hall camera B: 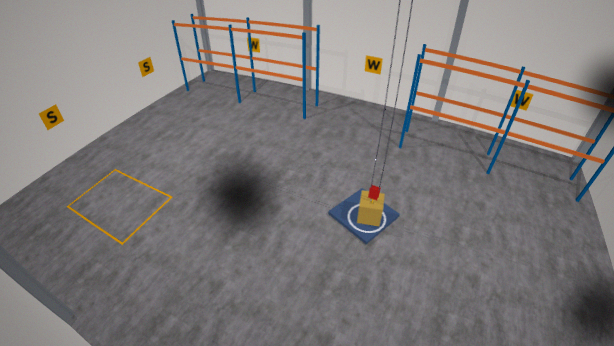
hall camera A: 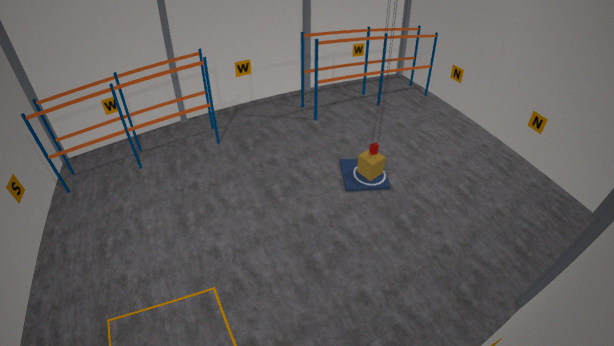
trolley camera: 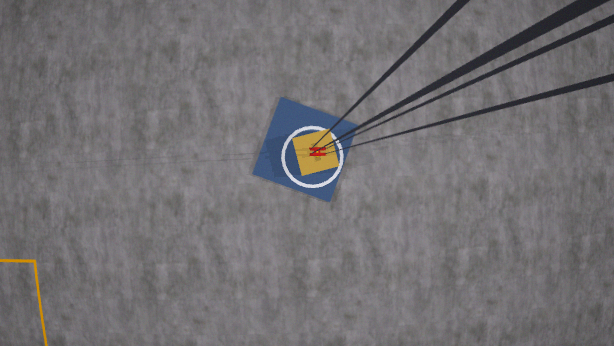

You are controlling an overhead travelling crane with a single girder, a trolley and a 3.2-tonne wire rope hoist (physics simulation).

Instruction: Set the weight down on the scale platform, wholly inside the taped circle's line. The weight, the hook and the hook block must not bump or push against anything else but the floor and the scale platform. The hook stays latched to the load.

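Note:
The yellow cube-shaped weight (hall camera A: 371, 168) (hall camera B: 370, 213) (trolley camera: 304, 164) is upright over the blue scale platform (hall camera A: 349, 166) (hall camera B: 339, 213) (trolley camera: 283, 111). In the trolley view its upper right and lower right corners overlap the white taped circle (hall camera A: 370, 184) (hall camera B: 367, 232) (trolley camera: 312, 186); its left side lies inside. Its shadow falls left on the platform; whether its underside touches the platform I cannot tell. The red hook block (hall camera A: 374, 148) (hall camera B: 374, 192) (trolley camera: 317, 151) is right above the weight. My hook (hall camera B: 371, 201) is small below the block and latched to the weight. The ropes run up, slanting.
A blue and orange rack (hall camera A: 316, 80) (hall camera B: 508, 127) stands behind the platform, toward the right. Another rack (hall camera A: 125, 125) (hall camera B: 304, 75) stands further left along the west wall. A yellow outlined square (hall camera A: 161, 304) (hall camera B: 145, 184) (trolley camera: 17, 260) is marked on the floor.

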